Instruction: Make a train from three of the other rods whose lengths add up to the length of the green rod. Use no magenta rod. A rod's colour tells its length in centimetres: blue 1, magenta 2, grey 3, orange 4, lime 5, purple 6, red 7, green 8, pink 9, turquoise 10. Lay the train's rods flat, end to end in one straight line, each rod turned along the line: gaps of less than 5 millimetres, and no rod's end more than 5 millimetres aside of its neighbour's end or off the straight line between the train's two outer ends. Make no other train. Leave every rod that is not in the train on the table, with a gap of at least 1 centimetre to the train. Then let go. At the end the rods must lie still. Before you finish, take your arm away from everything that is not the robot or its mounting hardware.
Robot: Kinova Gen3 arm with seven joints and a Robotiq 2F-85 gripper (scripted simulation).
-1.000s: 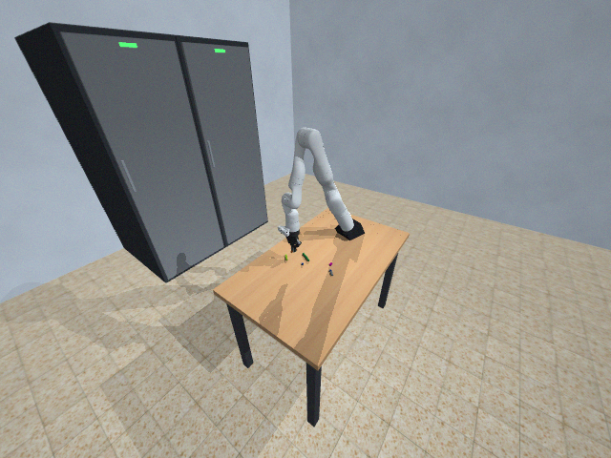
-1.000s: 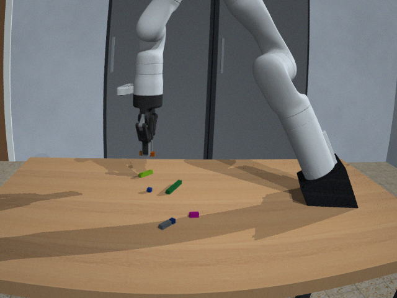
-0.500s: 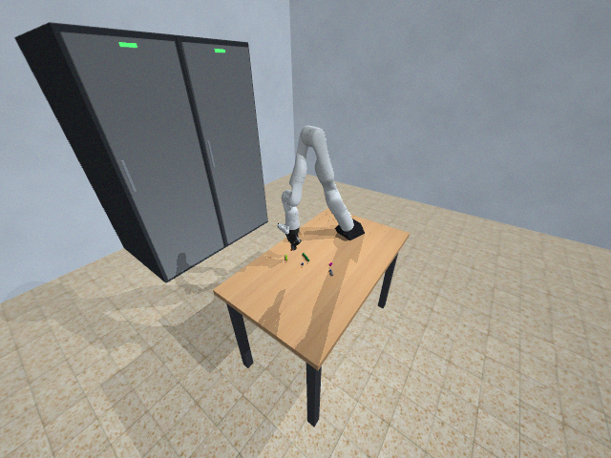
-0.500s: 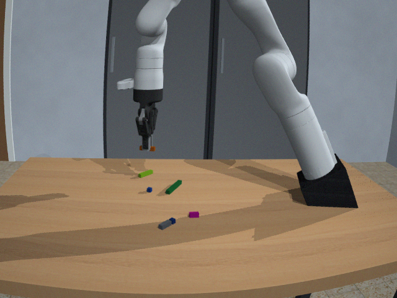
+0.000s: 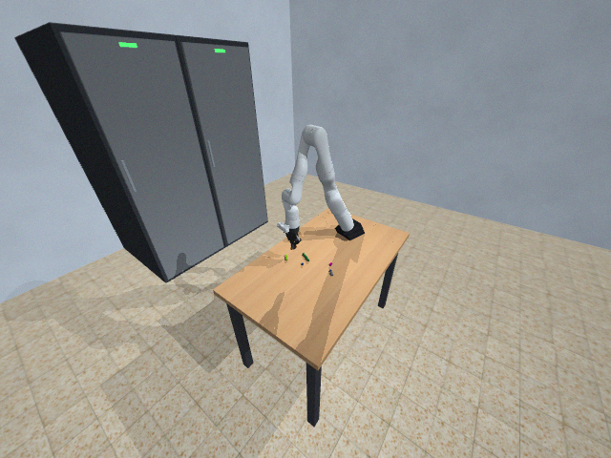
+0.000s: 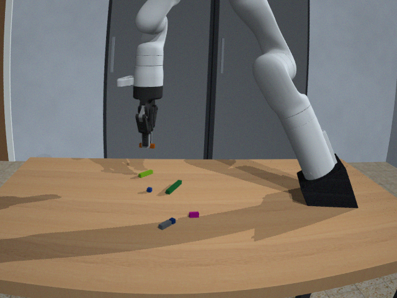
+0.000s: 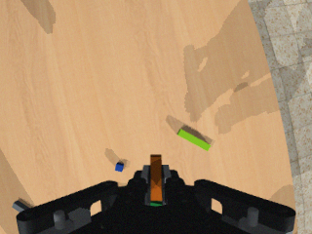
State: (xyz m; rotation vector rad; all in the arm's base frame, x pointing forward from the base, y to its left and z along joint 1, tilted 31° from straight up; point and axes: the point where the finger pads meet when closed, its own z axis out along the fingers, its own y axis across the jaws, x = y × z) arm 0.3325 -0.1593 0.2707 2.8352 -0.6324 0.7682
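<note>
My gripper is now 2 cm short of the grey rod, 24 cm to the right of it and 11 cm above it. Round my hand: orange rod 2 cm below; then green rod 6 cm behind, 5 cm to the left, 11 cm below; then lime rod 1 cm behind, 6 cm to the right, 11 cm below.
</note>
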